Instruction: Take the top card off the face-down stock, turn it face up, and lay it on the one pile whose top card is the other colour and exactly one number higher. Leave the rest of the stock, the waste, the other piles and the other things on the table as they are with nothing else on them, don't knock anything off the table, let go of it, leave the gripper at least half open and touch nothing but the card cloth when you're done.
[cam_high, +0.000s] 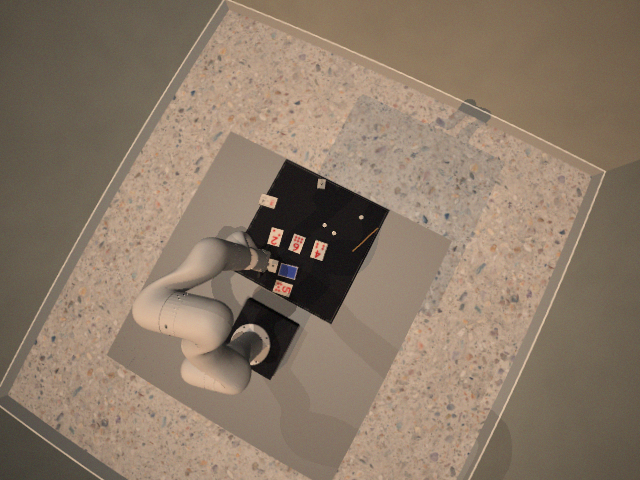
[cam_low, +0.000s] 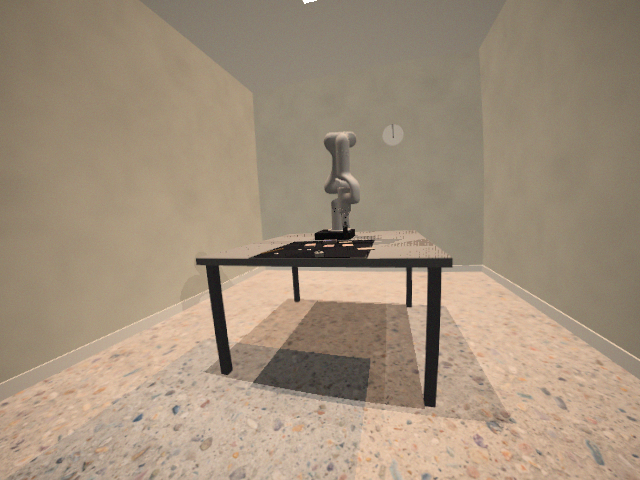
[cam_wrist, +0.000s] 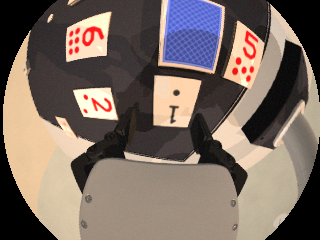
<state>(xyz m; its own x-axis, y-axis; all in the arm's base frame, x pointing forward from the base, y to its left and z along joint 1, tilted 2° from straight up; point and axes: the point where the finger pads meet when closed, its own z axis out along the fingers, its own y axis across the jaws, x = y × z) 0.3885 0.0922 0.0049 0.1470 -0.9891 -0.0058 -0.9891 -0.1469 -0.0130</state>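
The red 5 card is 9 cm behind my hand, 12 cm to the right of it and 4 cm below it. The rest, counted from my hand: black card cloth (19 cm ahead, 13 cm to the right, 6 cm below); then thin wooden stick (30 cm ahead, 40 cm to the right, 4 cm below); then small block (47 cm ahead, 8 cm to the right, 3 cm below).
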